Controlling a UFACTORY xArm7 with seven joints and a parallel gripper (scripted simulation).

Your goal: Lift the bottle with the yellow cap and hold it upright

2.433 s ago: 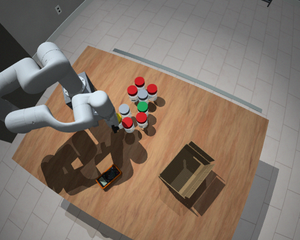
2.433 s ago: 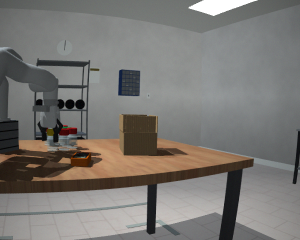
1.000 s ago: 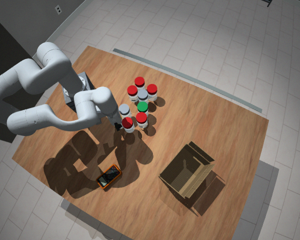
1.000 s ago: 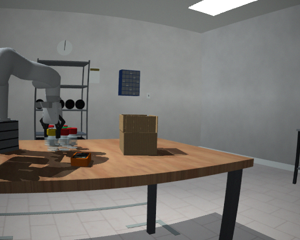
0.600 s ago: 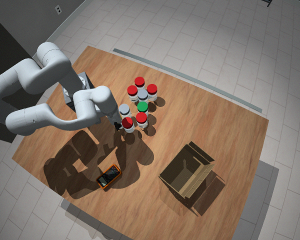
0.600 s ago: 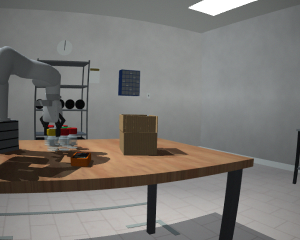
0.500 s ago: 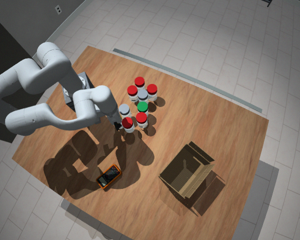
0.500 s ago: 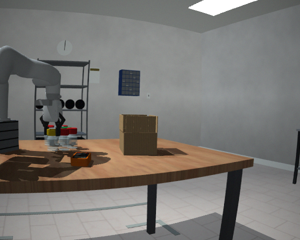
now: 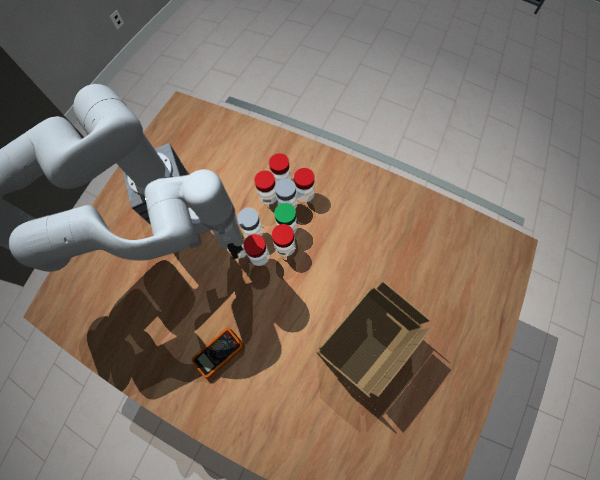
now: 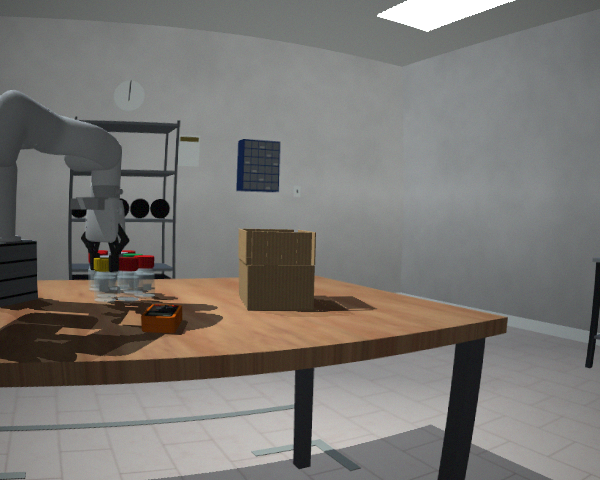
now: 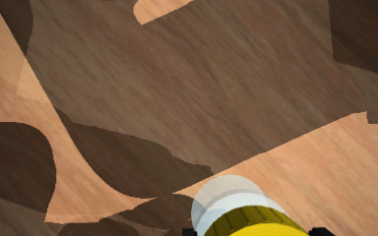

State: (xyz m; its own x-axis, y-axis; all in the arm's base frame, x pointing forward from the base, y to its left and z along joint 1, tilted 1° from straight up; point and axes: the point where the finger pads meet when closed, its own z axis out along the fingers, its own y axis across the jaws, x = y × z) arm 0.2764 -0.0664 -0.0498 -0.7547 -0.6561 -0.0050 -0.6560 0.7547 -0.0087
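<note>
The yellow-capped bottle lies 5 cm below my hand. The rest, counted from my hand: green-capped bottle (10 cm ahead, 11 cm to the left, 5 cm below); orange multimeter (7 cm ahead, 28 cm to the right, 8 cm below).
</note>
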